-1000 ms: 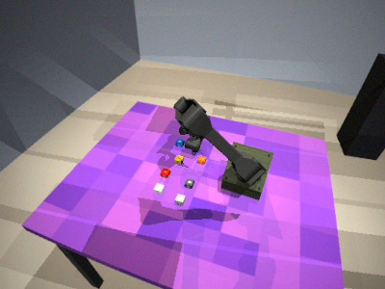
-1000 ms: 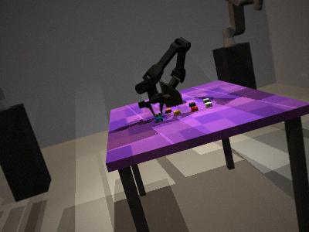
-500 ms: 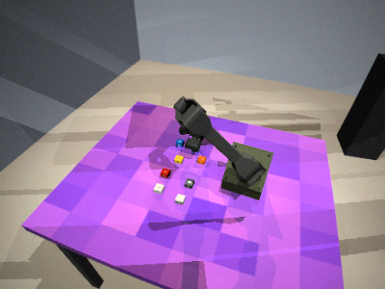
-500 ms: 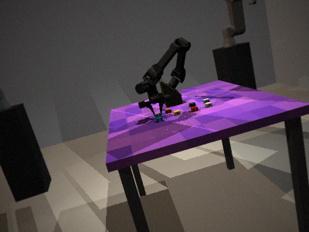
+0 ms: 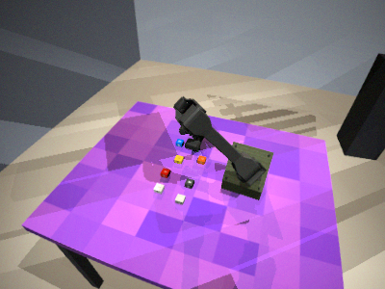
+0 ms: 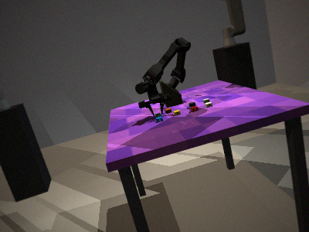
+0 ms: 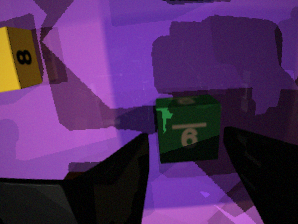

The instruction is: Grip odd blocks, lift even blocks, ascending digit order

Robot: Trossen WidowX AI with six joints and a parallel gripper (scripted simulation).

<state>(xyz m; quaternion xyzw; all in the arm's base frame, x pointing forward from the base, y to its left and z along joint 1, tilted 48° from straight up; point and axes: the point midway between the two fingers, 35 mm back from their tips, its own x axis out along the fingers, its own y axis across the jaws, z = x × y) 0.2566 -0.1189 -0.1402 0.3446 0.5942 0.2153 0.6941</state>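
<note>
Now: the green block 10 mm ahead of my gripper tip. Round my gripper tip: blue block: 90 mm ahead, 20 mm to the right; then yellow block: 90 mm to the left, 70 mm ahead; then orange block: 70 mm to the left, 40 mm behind.
</note>
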